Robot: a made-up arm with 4 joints. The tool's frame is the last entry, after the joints.
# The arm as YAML. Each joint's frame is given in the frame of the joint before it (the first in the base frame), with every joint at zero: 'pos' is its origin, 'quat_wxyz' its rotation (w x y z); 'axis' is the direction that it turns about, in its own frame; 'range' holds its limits. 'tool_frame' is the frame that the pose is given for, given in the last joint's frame.
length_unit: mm
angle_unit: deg
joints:
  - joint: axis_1
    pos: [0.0, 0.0, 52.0]
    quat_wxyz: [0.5, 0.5, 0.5, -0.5]
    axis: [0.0, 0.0, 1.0]
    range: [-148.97, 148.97]
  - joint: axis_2
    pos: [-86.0, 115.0, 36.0]
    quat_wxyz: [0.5, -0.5, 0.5, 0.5]
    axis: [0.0, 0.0, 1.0]
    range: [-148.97, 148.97]
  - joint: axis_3
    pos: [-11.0, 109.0, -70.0]
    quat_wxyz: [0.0, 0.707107, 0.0, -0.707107]
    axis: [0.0, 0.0, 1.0]
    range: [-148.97, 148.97]
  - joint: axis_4
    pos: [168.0, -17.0, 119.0]
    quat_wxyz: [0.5, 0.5, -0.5, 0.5]
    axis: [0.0, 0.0, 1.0]
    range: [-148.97, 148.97]
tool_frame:
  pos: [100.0, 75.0, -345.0]
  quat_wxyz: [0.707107, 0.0, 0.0, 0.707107]
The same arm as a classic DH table. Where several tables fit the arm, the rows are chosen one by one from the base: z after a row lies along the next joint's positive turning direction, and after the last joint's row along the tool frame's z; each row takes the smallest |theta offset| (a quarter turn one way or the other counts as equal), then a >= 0, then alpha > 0; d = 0 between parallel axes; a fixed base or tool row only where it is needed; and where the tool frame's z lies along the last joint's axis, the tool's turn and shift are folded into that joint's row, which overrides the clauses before.
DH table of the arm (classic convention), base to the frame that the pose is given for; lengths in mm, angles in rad. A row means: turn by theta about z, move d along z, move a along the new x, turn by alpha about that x. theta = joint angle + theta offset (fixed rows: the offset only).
base (fixed): a 0; alpha 1.5708; d 52; theta offset 0
axis_1: a 86; alpha 1.5708; d 36; theta offset 1.5708
axis_2: a 109; alpha -1.5708; d 45; theta offset 0
axis_3: a 168; alpha 1.5708; d 130; theta offset 1.5708
axis_4: a -125; alpha 0; d 0; theta offset -0.9273
tool (fixed): a 0; alpha 0; d -328; theta offset -2.2143
Joint limits (rad, base to tool): -2.6..2.6 -2.6..2.6 -2.6..2.6 -2.6..2.6

